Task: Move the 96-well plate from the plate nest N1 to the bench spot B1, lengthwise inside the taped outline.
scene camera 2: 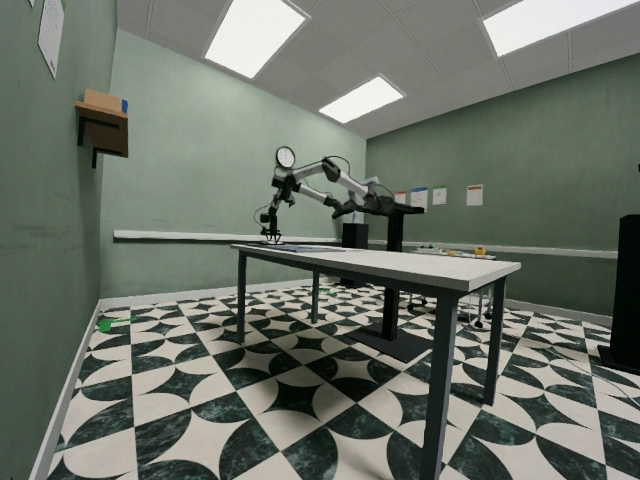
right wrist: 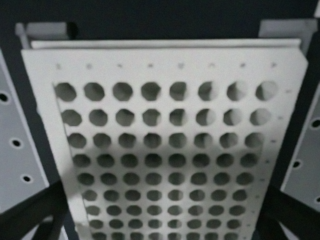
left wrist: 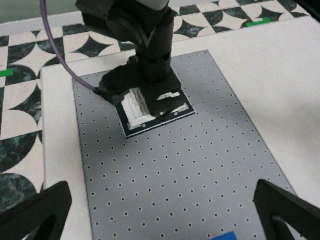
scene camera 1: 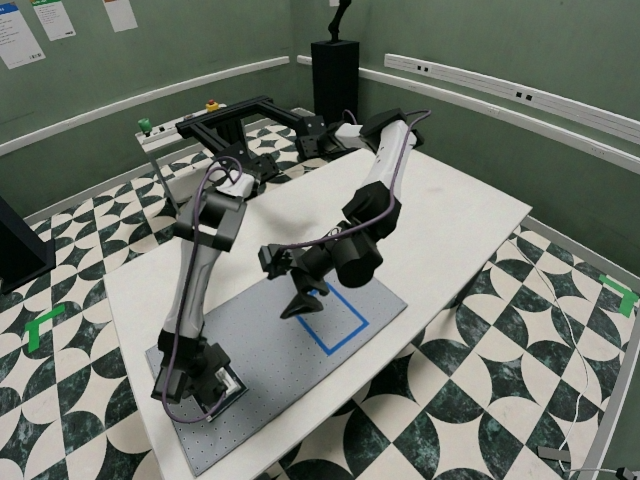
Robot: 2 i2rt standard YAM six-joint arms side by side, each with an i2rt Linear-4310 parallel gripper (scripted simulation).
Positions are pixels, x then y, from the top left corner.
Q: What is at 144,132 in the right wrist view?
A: A white 96-well plate.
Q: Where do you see a black plate nest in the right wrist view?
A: At 83,27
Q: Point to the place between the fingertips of the left gripper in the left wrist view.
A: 162,189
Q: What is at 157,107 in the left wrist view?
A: The right gripper.
